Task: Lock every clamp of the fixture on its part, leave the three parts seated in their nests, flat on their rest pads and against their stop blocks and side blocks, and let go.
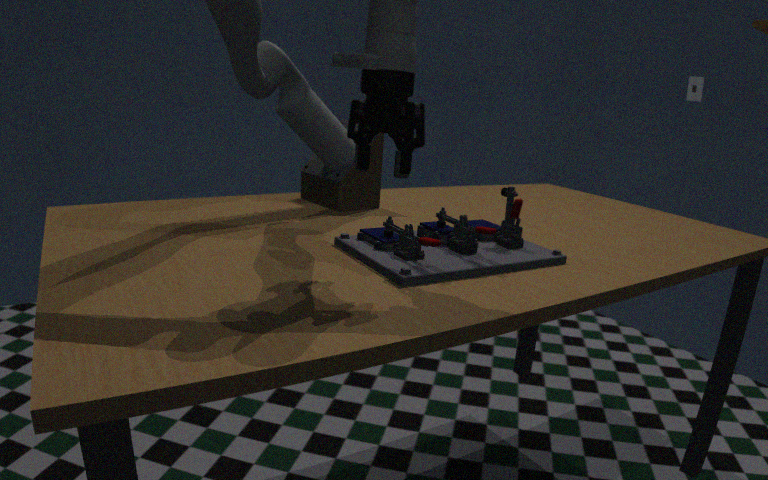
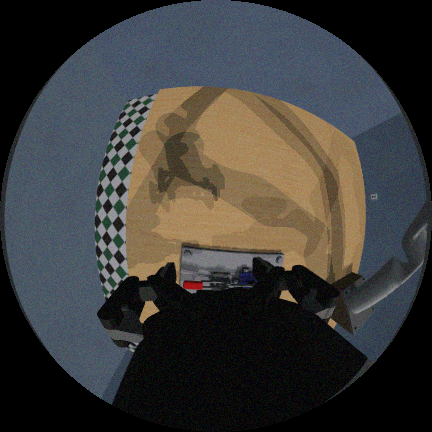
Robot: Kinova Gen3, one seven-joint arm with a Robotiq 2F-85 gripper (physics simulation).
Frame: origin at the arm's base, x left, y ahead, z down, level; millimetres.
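Seen in the pictures: gripper, between the fingertips: [image 1: 380,173] [image 2: 214,268]; arm's base, origin of its link: [image 1: 342,155] [image 2: 355,301].
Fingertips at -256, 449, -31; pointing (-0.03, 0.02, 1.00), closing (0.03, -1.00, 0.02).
Offsets run from my fingertips to a thing's middle, as dx, dy, dz. "spot": to the spot under its first point. Level surfaces: height alone.
The grey fixture plate @(+195, -23, +147) [image 1: 447,268] [image 2: 207,257] lies on the table. It bears three blue parts: left [image 1: 374,233] [image 2: 246,278], middle [image 1: 433,225] and right [image 1: 484,224]. The left clamp @(+82, -16, +114) [image 1: 408,246] has its arm lowered over its part and its red handle @(+75, +19, +103) [image 1: 429,241] [image 2: 192,285] lying low. The middle clamp @(+190, +4, +109) [image 1: 464,240] also has its arm lowered and its red handle @(spot: +171, +67, +86) [image 1: 485,229] low. The right clamp @(spot: +286, +34, +113) [image 1: 510,233] stands with its arm and red handle @(+296, +33, +71) [image 1: 517,208] upright. My gripper [image 1: 382,165] [image 2: 214,268] is open and empty above the fixture's left side. Exact seating is too small to tell.
The arm's base block [image 1: 339,189] [image 2: 350,305] stands at the back of the wooden table @(dz +155) [image 1: 623,243] [image 2: 200,220]. The raised right clamp stands above the other clamps. Corner bolts @(+18, +50, +136) [image 1: 404,272] [image 2: 188,252] rise from the plate. Arm shadows cross the table.
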